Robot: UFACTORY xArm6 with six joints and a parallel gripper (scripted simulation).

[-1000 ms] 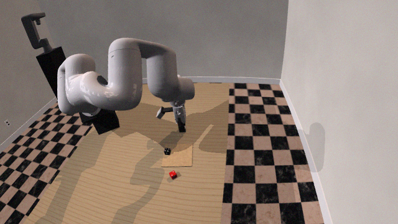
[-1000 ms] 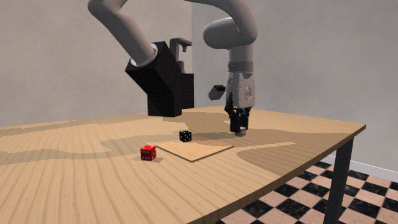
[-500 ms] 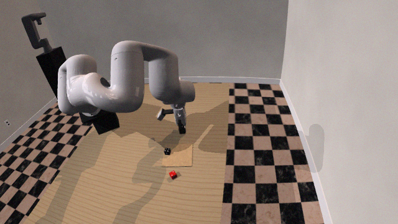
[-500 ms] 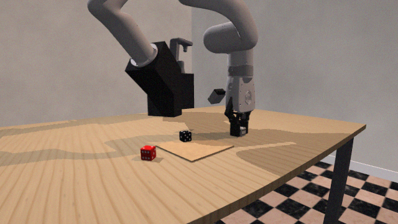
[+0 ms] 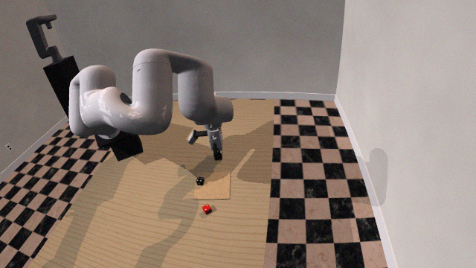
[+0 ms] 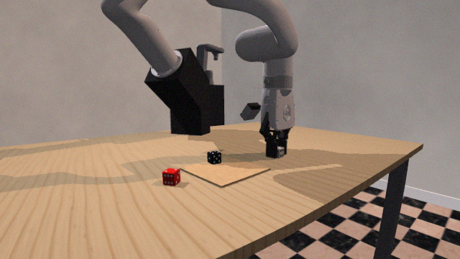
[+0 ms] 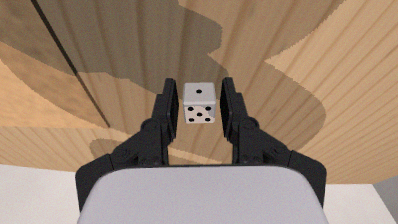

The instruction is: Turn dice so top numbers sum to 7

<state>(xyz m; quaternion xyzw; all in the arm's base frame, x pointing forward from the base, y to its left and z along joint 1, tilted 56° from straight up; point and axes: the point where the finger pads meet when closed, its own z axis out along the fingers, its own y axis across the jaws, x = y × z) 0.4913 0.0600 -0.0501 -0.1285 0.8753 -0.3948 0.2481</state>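
My hand is 1 cm above the white die. The rest, counted from my hand: tan mat: 2 cm behind, 17 cm to the right, 2 cm below; red die: 3 cm behind, 29 cm to the right, 1 cm below; black die: 6 cm behind, 16 cm to the right, 1 cm below.
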